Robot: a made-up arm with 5 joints.
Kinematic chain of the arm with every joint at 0, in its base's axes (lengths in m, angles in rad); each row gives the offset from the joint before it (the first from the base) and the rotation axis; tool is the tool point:
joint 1: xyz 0 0 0.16 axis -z
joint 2: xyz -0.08 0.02 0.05 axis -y
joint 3: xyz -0.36 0.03 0 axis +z
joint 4: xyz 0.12 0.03 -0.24 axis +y
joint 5: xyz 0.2 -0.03 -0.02 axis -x
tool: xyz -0.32 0 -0.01
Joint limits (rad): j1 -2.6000..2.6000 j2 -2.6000..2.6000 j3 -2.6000..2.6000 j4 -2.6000..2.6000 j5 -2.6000..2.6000
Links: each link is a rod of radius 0.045 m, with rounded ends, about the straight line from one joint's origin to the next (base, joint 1, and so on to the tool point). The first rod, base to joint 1, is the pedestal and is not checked.
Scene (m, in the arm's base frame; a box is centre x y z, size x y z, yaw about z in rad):
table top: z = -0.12
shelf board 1: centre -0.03 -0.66 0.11 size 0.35 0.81 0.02 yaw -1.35
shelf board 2: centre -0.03 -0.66 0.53 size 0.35 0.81 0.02 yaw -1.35
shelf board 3: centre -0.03 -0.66 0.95 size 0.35 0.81 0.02 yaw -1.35
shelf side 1: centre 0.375 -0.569 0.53 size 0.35 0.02 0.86 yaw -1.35
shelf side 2: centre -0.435 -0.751 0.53 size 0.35 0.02 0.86 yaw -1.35
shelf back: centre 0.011 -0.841 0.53 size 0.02 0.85 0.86 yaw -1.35
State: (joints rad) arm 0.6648 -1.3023 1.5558 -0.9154 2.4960
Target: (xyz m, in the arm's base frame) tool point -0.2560 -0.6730 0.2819
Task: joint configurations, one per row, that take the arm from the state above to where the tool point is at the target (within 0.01 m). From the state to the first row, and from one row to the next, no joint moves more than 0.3 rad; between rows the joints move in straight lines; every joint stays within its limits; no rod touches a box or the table.
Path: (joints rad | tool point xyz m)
1: 0.4050 -1.3208 1.6321 -1.0127 2.4076 | -0.4188 0.3073 0.4701
2: 0.1451 -1.3393 1.7084 -1.1100 2.3192 | -0.4834 0.2007 0.4827
3: -0.1147 -1.3578 1.7847 -1.2072 2.2309 | -0.5202 0.0809 0.4976
4: -0.3746 -1.3762 1.8610 -1.3045 2.1425 | -0.5265 -0.0452 0.5145
5: -0.6344 -1.3947 1.9373 -1.4018 2.0541 | -0.5012 -0.1695 0.5336
6: -0.8943 -1.4132 2.0136 -1.4991 1.9657 | -0.4450 -0.2841 0.5546
7: -1.0748 -1.1593 2.2091 -1.7743 2.1671 | -0.4381 -0.4270 0.4785
8: -1.2554 -0.9054 2.4045 -2.0495 2.3685 | -0.3742 -0.5644 0.3880
9: -1.4359 -0.6514 2.6000 -2.3247 2.5699 | -0.2560 -0.6730 0.2819

